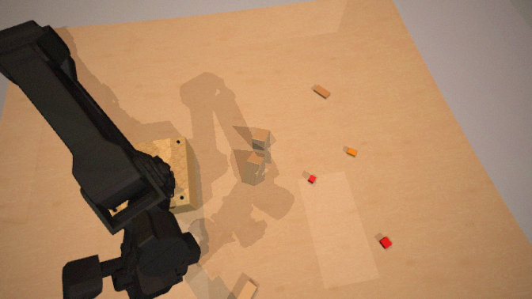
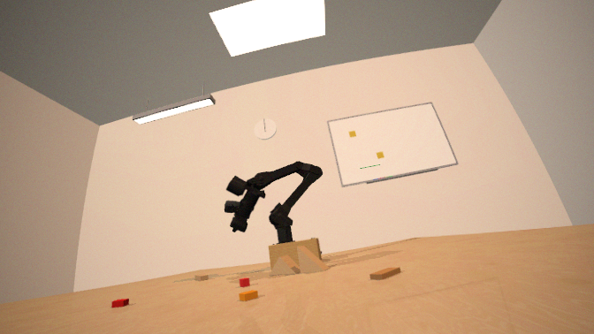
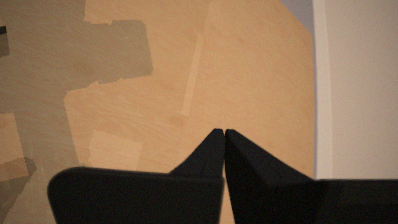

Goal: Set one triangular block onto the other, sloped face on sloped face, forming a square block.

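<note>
My gripper tip is now 24 cm short of the triangular block, 26 cm to the right of it and 14 cm above it. Also, from my gripper tip: red cube 39 cm ahead, 20 cm to the left, 16 cm below; orange block 52 cm ahead, 26 cm to the left, 16 cm below.
</note>
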